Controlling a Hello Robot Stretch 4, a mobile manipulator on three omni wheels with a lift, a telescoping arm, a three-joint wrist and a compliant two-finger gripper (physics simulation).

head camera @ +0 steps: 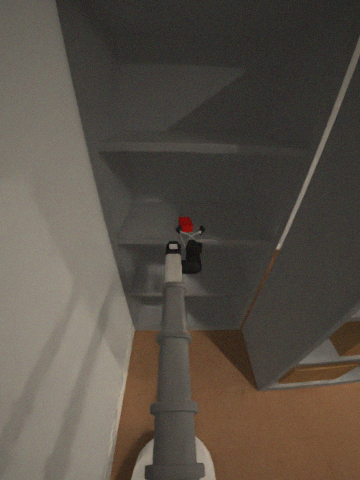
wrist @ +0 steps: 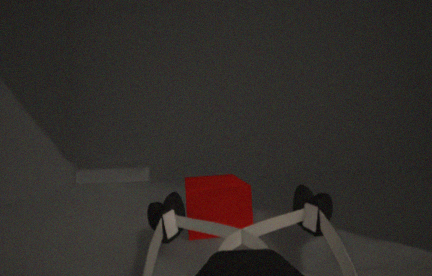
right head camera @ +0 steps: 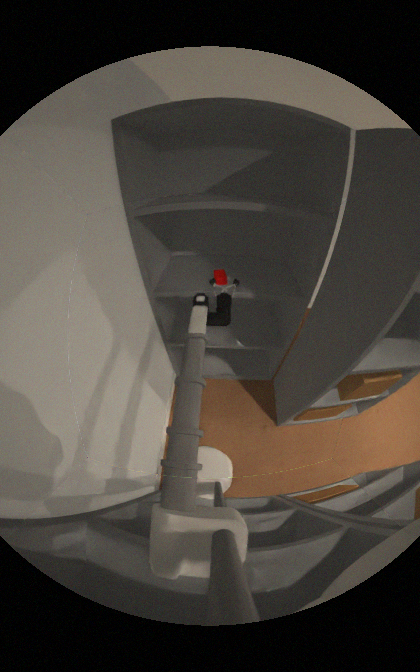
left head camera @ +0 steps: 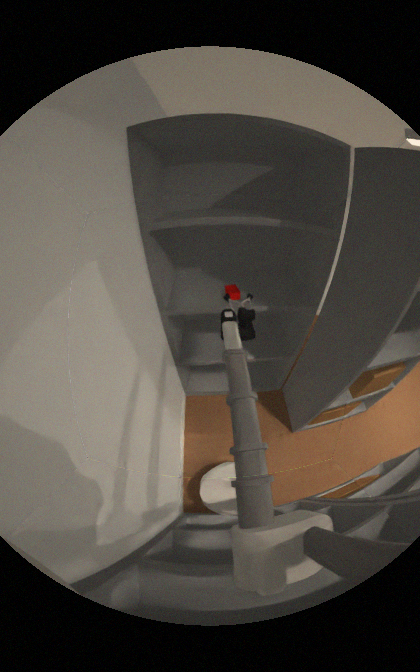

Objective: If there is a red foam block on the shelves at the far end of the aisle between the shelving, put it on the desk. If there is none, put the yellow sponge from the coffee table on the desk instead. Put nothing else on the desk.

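Places are measured from the robot's base along level axes (x ahead, y left, z up), in metres.
Pixels of known places: gripper, fingertip midpoint: (head camera: 190,227) (wrist: 237,204).
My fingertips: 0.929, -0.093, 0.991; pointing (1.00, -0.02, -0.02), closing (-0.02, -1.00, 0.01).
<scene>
Behind a point stands the place of what it marks, as x, y, z.
A red foam block (head camera: 185,223) @[0.938, -0.067, 1.009] (left head camera: 232,291) (right head camera: 220,276) (wrist: 217,200) @[0.920, -0.075, 0.997] stands on a middle board of the grey shelves (head camera: 200,147) @[0.852, -0.104, 1.406] (left head camera: 215,221) (right head camera: 205,205). My gripper (head camera: 190,230) @[0.929, -0.093, 0.991] (left head camera: 238,297) (right head camera: 224,282) (wrist: 237,204) @[0.929, -0.093, 0.991] is open at the front of that board. In the wrist view the block shows between the spread fingertips, closer to the left one, with a wider gap on the right. The fingers do not grip it, and their linkage hides part of its lower edge. The desk, coffee table and yellow sponge do not show.
A pale wall (head camera: 45,200) @[0.553, 0.353, 1.322] (left head camera: 115,325) runs along the left. A tall grey side panel (head camera: 310,260) @[0.632, -0.601, 1.013] (left head camera: 370,250) stands on the right, with brown boxes (head camera: 320,372) @[0.402, -0.930, 0.247] (right head camera: 370,384) on low shelves beyond it. My extended arm (head camera: 175,370) @[0.219, -0.003, 1.107] reaches over the brown floor (head camera: 235,400) @[0.345, -0.421, -0.027].
</scene>
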